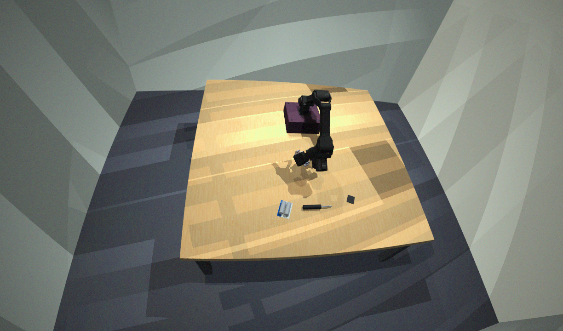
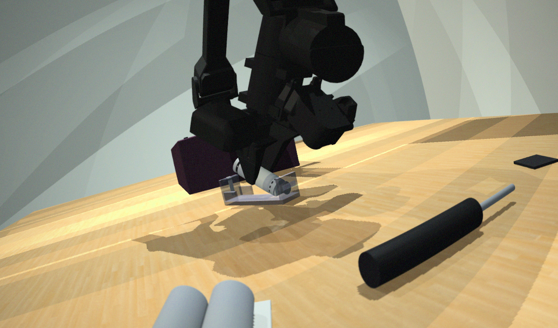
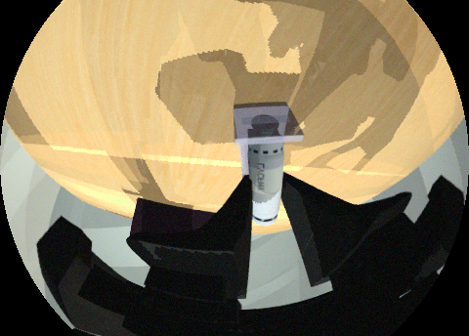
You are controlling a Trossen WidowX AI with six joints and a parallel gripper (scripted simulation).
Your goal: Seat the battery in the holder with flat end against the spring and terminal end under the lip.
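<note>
My gripper tip is 1 cm below the battery. Round my gripper tip: black square: 25 cm ahead, 24 cm to the left, 2 cm below; black-handled screwdriver: 30 cm ahead, 6 cm to the left, 1 cm below.
</note>
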